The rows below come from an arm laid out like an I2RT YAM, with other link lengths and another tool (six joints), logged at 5 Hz.
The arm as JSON. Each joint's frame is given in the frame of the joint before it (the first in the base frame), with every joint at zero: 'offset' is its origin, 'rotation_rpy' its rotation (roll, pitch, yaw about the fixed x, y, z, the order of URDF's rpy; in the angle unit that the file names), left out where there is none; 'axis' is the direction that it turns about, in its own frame. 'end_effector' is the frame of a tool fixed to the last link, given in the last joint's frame.
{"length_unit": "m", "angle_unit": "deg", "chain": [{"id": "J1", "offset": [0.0, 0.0, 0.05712], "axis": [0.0, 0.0, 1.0]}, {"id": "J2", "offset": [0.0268, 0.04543, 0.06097], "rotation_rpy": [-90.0, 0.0, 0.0], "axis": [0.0, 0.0, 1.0]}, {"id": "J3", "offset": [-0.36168, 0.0, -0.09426], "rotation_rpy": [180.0, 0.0, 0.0], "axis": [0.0, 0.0, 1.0]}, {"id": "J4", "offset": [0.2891, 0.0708, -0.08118], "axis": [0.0, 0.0, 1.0]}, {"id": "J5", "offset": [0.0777, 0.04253, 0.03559], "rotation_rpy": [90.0, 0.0, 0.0], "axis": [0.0, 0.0, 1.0]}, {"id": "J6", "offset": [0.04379, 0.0, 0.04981], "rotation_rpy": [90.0, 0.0, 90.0], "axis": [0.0, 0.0, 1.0]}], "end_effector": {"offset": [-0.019, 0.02, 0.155], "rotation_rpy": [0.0, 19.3, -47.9]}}
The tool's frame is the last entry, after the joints.
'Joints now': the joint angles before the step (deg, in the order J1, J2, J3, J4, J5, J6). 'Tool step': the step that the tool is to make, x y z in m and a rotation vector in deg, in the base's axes. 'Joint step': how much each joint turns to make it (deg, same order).
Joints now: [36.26, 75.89, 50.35, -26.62, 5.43, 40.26]
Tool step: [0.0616, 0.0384, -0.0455, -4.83, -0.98, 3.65]
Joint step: [-0.04, 15.30, 5.11, 8.73, 1.34, -5.68]
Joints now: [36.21, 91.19, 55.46, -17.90, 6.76, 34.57]
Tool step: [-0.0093, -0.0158, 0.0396, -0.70, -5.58, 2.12]
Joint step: [-0.15, -6.93, -0.96, -1.31, 1.59, -4.22]
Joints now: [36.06, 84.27, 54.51, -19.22, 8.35, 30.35]
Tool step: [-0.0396, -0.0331, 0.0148, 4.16, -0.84, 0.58]
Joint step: [-2.71, -10.90, -7.25, -0.54, -4.39, -0.43]
